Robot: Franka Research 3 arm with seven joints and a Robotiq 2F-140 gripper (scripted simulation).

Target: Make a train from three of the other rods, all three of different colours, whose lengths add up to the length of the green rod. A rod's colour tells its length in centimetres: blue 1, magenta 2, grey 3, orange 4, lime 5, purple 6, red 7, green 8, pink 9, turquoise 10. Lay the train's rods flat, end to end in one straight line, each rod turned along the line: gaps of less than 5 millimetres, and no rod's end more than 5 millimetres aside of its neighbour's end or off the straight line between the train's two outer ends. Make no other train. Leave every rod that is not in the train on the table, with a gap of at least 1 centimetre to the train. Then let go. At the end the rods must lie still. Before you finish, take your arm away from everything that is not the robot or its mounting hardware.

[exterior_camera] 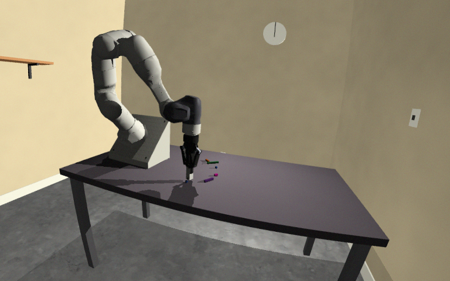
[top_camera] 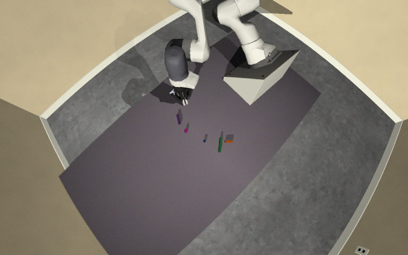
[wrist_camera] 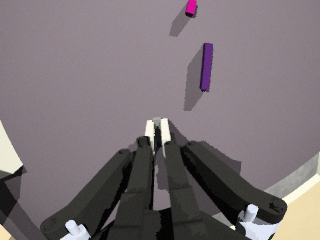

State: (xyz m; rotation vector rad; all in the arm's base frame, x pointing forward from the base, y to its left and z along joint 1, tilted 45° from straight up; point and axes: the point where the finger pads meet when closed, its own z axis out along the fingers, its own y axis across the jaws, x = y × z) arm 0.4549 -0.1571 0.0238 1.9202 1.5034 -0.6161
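Now: the grey rod 30 mm below my hand. The rest, counted from my hand: purple rod 90 mm ahead, 50 mm to the left, 40 mm below; then green rod 10 mm ahead, 310 mm to the left, 40 mm below; then magenta rod 100 mm ahead, 130 mm to the left, 40 mm below.
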